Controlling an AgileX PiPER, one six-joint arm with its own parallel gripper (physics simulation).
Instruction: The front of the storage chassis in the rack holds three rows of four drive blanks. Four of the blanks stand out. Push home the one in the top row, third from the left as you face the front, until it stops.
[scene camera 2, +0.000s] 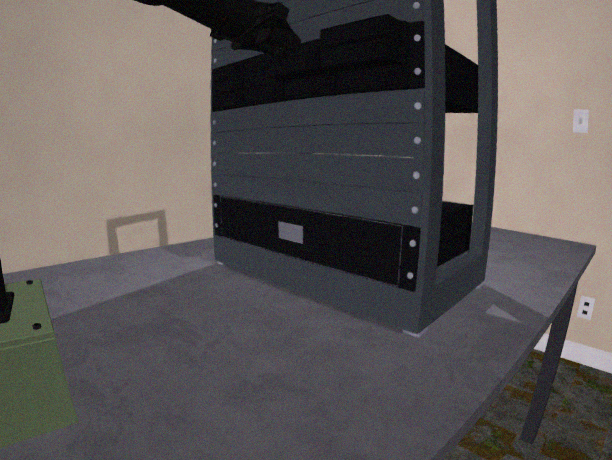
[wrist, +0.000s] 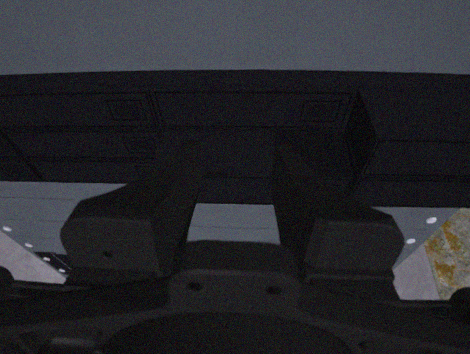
Note:
In view: the gripper (scene camera 2: 287, 47) and a rack (scene camera 2: 369, 234).
The rack is seen too in the wrist view (wrist: 367, 101). The gripper is seen too in the wrist view (wrist: 237, 160).

